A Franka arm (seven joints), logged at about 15 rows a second.
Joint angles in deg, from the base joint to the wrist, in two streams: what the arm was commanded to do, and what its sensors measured. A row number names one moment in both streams.
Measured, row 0:
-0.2, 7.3, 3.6, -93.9, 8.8, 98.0, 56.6
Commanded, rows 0 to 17:
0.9, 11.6, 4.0, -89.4, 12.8, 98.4, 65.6
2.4, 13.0, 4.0, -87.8, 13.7, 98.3, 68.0
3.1, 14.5, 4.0, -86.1, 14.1, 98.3, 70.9
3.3, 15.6, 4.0, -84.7, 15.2, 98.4, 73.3
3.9, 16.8, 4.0, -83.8, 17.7, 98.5, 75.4
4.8, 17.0, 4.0, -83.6, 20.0, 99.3, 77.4
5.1, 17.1, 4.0, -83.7, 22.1, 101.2, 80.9
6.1, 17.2, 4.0, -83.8, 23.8, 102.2, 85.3
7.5, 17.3, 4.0, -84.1, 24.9, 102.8, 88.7
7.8, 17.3, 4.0, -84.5, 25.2, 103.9, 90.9
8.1, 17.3, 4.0, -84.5, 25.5, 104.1, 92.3
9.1, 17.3, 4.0, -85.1, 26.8, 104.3, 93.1
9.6, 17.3, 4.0, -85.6, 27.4, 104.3, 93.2
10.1, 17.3, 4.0, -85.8, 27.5, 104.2, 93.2
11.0, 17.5, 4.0, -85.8, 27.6, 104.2, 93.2
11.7, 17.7, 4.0, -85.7, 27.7, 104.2, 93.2
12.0, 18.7, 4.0, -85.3, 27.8, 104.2, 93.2
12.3, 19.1, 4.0, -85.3, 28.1, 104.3, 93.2
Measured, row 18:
11.9, 17.8, 4.0, -85.6, 26.5, 103.7, 92.5
